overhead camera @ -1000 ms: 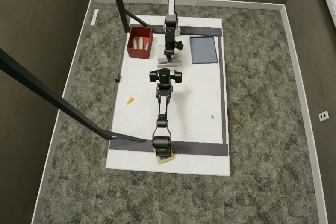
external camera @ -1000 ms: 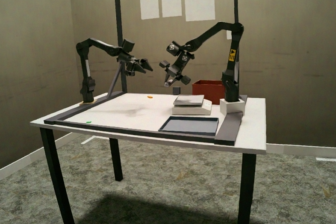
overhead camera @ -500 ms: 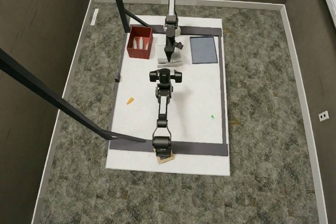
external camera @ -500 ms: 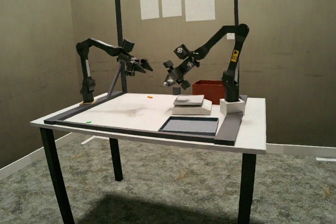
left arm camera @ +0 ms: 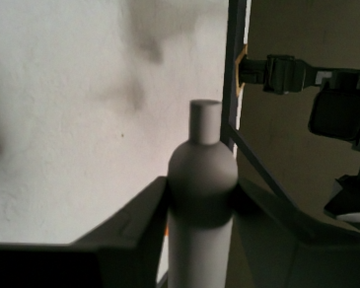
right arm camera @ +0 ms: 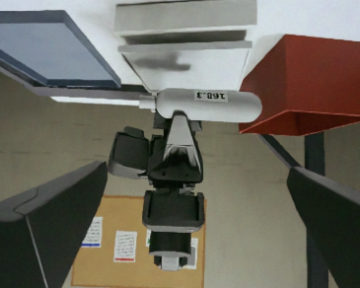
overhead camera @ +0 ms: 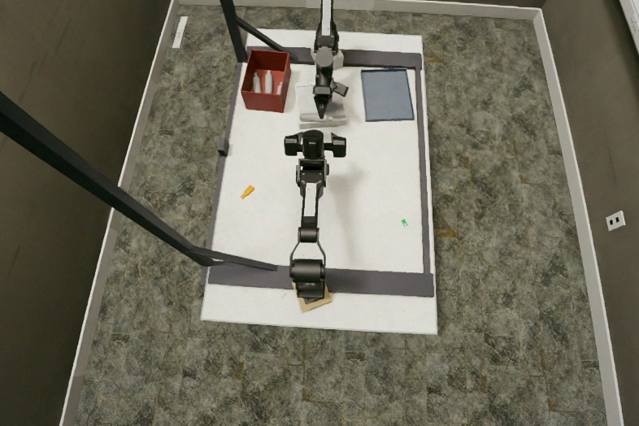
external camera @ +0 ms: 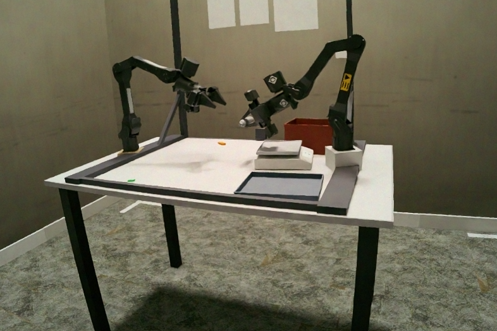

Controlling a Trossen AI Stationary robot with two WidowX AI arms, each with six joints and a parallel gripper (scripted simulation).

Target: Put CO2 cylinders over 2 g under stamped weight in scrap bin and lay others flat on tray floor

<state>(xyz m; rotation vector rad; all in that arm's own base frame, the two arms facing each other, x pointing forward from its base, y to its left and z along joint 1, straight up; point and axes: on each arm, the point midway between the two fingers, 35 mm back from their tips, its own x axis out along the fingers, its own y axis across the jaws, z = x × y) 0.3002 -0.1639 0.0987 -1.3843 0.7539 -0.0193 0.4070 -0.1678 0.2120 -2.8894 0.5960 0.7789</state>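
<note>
Now: the CO2 cylinder 30 mm to the right of my left hand and 20 mm below it. The rest, counted from my left hand: scale: 130 mm below, 120 mm to the left, 10 mm behind; then scale platform: 110 mm to the left, 110 mm below, 10 mm behind; then red scrap bin: 230 mm behind, 190 mm to the left, 140 mm below.
</note>
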